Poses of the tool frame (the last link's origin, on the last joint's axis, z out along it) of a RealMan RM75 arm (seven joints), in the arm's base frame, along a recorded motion.
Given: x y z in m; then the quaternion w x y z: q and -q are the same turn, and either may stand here.
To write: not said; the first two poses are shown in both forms.
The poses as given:
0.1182 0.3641 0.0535 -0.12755 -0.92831 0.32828 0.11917
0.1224 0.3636 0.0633 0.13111 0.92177 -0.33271 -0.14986
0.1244 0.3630 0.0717 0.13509 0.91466 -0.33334 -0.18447
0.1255 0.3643 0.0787 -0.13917 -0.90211 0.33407 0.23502
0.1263 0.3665 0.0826 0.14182 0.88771 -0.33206 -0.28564
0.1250 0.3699 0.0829 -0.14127 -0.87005 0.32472 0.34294
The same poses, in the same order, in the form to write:
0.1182 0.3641 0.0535 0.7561 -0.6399 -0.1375 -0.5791 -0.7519 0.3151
0.1224 0.3636 0.0633 0.7337 -0.6527 -0.1890 -0.5741 -0.7442 0.3414
0.1244 0.3630 0.0717 0.7097 -0.6596 -0.2474 -0.5599 -0.7413 0.3701
0.1255 0.3643 0.0787 0.6663 -0.6681 -0.3310 -0.5373 -0.7381 0.4081
0.1263 0.3665 0.0826 0.6163 -0.6706 -0.4129 -0.5085 -0.7392 0.4415
0.1250 0.3699 0.0829 0.5539 -0.6619 -0.5050 -0.4682 -0.7492 0.4685

